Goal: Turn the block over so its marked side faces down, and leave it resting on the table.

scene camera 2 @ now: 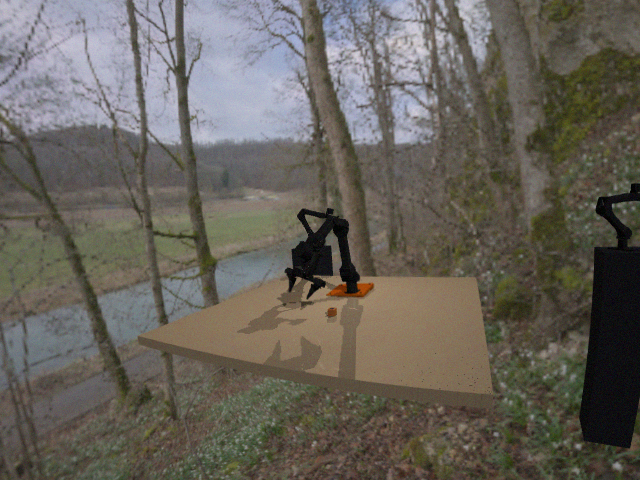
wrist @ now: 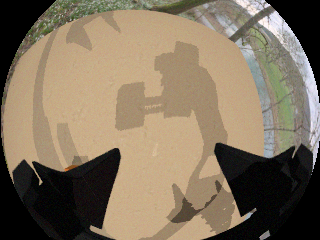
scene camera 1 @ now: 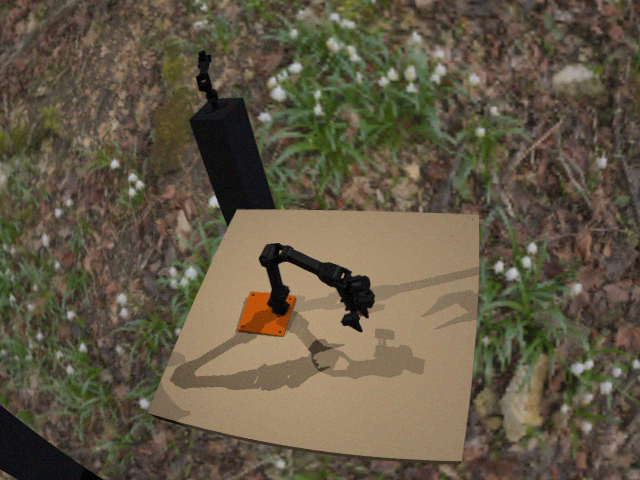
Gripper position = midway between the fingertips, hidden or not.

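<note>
My gripper [scene camera 1: 364, 325] holds nothing, and it is open. I can see the gripper in the wrist view [wrist: 168, 151] too.
</note>
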